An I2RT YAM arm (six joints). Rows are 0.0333 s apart.
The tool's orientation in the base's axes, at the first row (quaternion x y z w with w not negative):
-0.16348, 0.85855, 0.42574, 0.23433
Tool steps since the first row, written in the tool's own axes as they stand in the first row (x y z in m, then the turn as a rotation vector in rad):
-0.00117, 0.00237, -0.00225, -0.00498, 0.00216, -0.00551
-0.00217, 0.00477, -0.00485, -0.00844, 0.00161, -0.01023
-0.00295, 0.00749, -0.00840, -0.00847, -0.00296, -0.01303
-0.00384, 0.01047, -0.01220, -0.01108, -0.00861, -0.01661
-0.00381, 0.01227, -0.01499, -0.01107, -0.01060, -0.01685
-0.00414, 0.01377, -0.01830, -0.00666, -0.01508, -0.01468
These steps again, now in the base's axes. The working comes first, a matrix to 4 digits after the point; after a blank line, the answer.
The tool's axes in the first row as the columns of a matrix, in the base's axes (used below as rounded here):
-0.8367, -0.4802, 0.2632
-0.0812, 0.5840, 0.8077
-0.5416, 0.6544, -0.5277

-0.00075, -0.00034, 0.00337, 0.00168, -0.00278, 0.00702
-0.00175, -0.00096, 0.00686, 0.00360, -0.00664, 0.01102
-0.00334, -0.00217, 0.01093, 0.00508, -0.01157, 0.00953
-0.00503, -0.00343, 0.01537, 0.00903, -0.01754, 0.00913
-0.00665, -0.00463, 0.01800, 0.00992, -0.01890, 0.00795
-0.00796, -0.00640, 0.02091, 0.00895, -0.02012, 0.00149

